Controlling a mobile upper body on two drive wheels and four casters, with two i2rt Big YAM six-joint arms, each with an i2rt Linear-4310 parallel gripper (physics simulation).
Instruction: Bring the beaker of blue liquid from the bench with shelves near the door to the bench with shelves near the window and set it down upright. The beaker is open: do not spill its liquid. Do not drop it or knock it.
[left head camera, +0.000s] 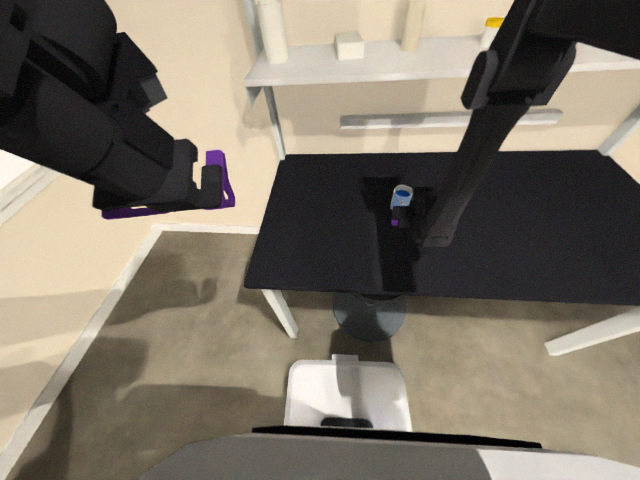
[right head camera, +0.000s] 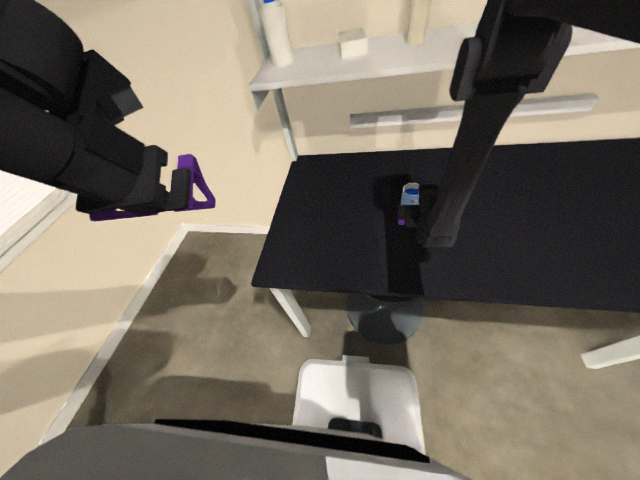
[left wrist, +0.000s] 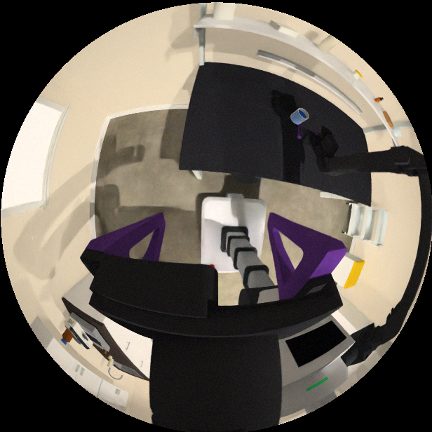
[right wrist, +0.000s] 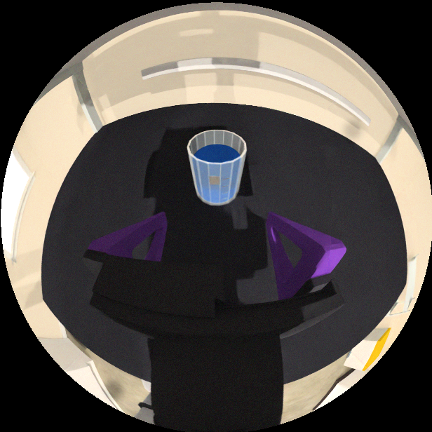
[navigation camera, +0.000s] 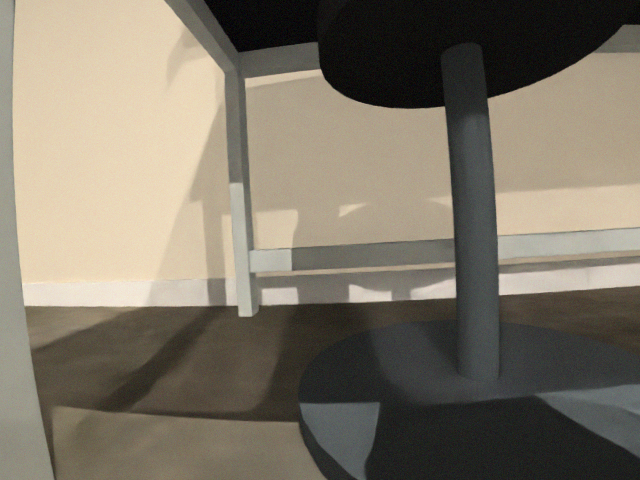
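Observation:
The beaker of blue liquid (left head camera: 402, 197) (right head camera: 410, 194) (left wrist: 299, 116) (right wrist: 216, 172) stands upright on the black top of the bench with shelves (left head camera: 320, 227) (right head camera: 330, 227) (left wrist: 225, 120) (right wrist: 100, 200), with blue liquid inside. My right gripper (right wrist: 216, 217) is open and empty; in the right wrist view the beaker stands beyond the fingertips, apart from them. My left gripper (left wrist: 215, 218) is open and empty, held up in the air to the left of the bench. Whether this bench is the one near the window or the door, I cannot tell.
A shelf (left head camera: 320, 73) (right head camera: 320, 74) above the bench carries a white bottle (left head camera: 273, 36) and a small white box (left head camera: 349, 46). A round stool (left head camera: 369, 320) (navigation camera: 473, 232) stands under the bench's front edge. Bench legs (left head camera: 281, 312) (navigation camera: 240, 206) stand beside it.

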